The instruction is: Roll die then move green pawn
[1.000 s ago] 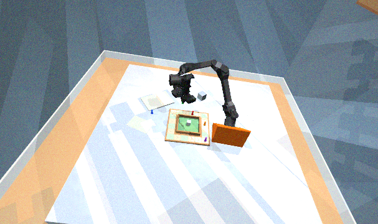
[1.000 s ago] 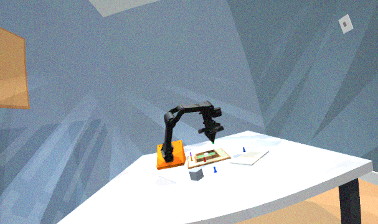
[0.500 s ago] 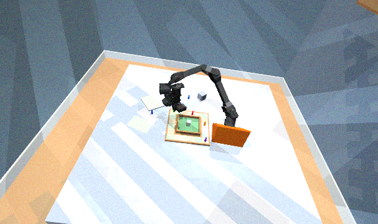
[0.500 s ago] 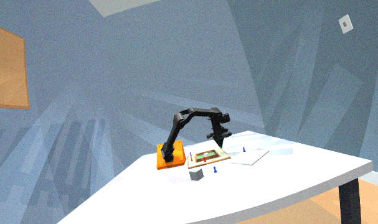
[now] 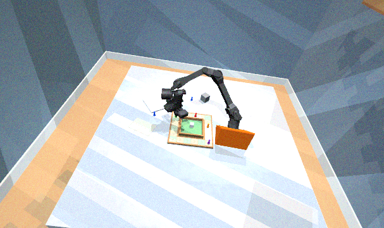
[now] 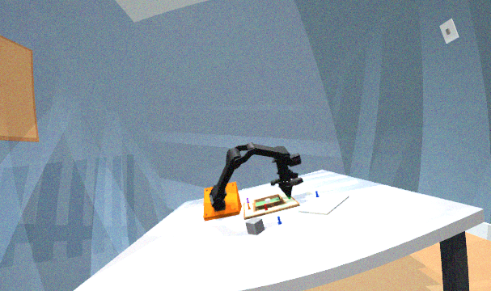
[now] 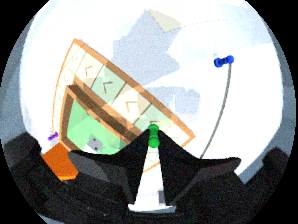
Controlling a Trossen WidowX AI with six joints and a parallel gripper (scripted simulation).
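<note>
The green pawn lies 10 mm above my gripper tip. The rest, counted from my gripper tip: red pawn: 130 mm behind, 50 mm to the right, 10 mm below; green-floored tray: 120 mm behind, 60 mm to the left, 30 mm below; white die: 120 mm behind, 50 mm to the left, 10 mm below.
</note>
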